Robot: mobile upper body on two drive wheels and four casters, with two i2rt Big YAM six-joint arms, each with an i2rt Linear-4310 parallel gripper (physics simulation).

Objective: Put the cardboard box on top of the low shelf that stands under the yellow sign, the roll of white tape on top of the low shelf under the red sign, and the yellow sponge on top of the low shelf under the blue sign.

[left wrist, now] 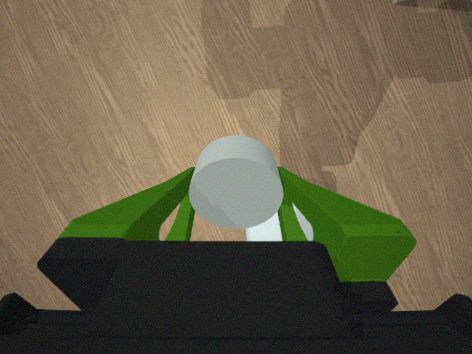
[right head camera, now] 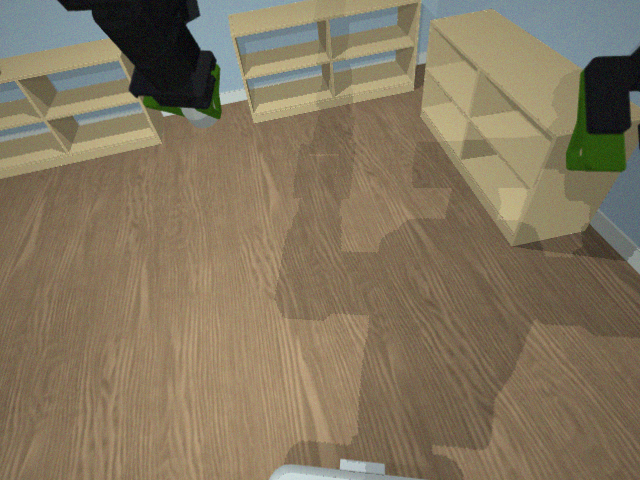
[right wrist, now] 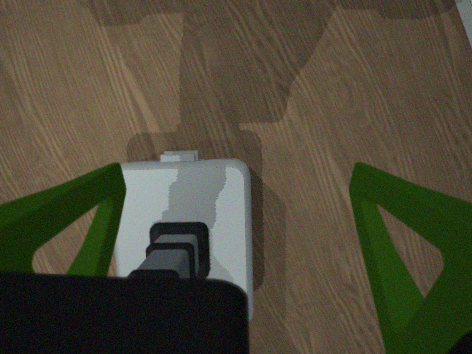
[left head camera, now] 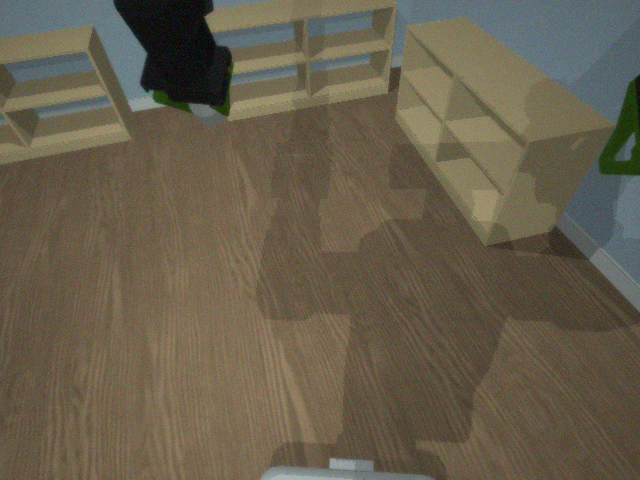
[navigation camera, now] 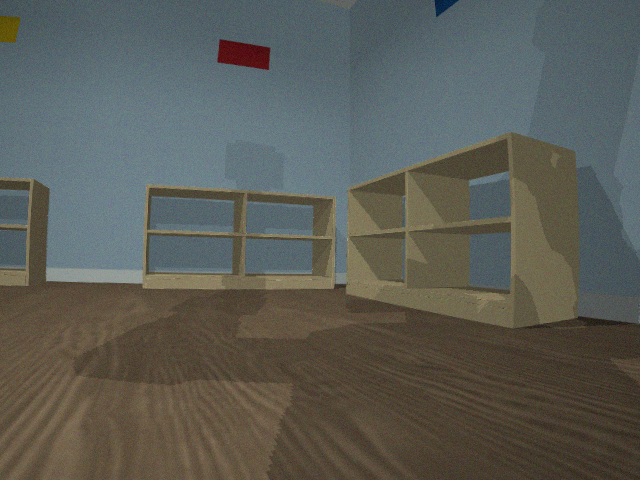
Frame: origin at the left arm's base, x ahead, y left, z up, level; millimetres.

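Seen in the pictures: left gripper, fingertip midpoint: (left wrist: 236, 175) (right head camera: 203, 114) (left head camera: 211, 110); right gripper, fingertip midpoint: (right head camera: 638, 162) (right wrist: 237, 175).
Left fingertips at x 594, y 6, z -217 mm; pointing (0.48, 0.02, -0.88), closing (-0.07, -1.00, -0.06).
Note:
Pixels of each thing's top centre, then the offset from my left fingertips to it. "pt": a spot on its surface instead. Level surfaces: height alone.
- white tape, top centre: (left wrist: 233, 192) (left head camera: 204, 90) (right head camera: 195, 94) dx -4, dy +0, dz +33 mm
- right low shelf, surface spot: (navigation camera: 542, 232) (left head camera: 533, 196) pt dx +821, dy -1021, dz -893 mm
- Wooden floor, surface height: dz -1193 mm
My left gripper (left head camera: 205, 109) (right head camera: 199, 113) (left wrist: 236, 175) is shut on the roll of white tape (left head camera: 207, 114) (right head camera: 200, 119) (left wrist: 236, 192), held in the air. My right gripper (right wrist: 237, 175) is open and empty; part of it shows at the right in both head views. The red sign (navigation camera: 244, 54) hangs above the middle low shelf (navigation camera: 239, 235) (left head camera: 306, 56) (right head camera: 329, 56). The yellow sign (navigation camera: 9, 29) is at the upper left, above the left low shelf (navigation camera: 38, 232) (left head camera: 111, 87) (right head camera: 67, 149). The blue sign (navigation camera: 445, 6) is above the right low shelf (navigation camera: 542, 232) (left head camera: 537, 191) (right head camera: 563, 201). The cardboard box and sponge do not show.
The three shelves stand along blue walls that meet in a corner between the middle and right shelves. Wooden floor (left head camera: 180, 310) (right head camera: 206, 310) (navigation camera: 155, 428) lies in front of them. The robot's white base (right wrist: 200, 190) (left head camera: 346, 472) (right head camera: 356, 471) shows below. Shadows fall across the floor and right shelf.

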